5 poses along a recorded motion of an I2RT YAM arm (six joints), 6.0 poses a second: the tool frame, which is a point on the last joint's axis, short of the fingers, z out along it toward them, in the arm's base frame.
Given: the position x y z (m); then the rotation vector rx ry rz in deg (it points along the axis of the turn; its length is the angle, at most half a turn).
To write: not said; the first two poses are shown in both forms.
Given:
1: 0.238, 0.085, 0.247, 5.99, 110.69, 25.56
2: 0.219, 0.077, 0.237, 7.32, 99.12, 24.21
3: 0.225, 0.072, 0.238, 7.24, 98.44, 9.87
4: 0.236, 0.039, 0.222, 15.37, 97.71, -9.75
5: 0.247, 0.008, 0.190, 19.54, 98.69, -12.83
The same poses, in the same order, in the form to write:
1: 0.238, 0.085, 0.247, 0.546, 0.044, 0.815, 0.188
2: 0.219, 0.077, 0.237, 0.627, 0.056, 0.755, 0.184
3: 0.225, 0.072, 0.238, 0.648, 0.056, 0.756, 0.076
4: 0.236, 0.039, 0.222, 0.647, 0.118, 0.750, -0.075
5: 0.247, 0.008, 0.190, 0.633, 0.149, 0.753, -0.098
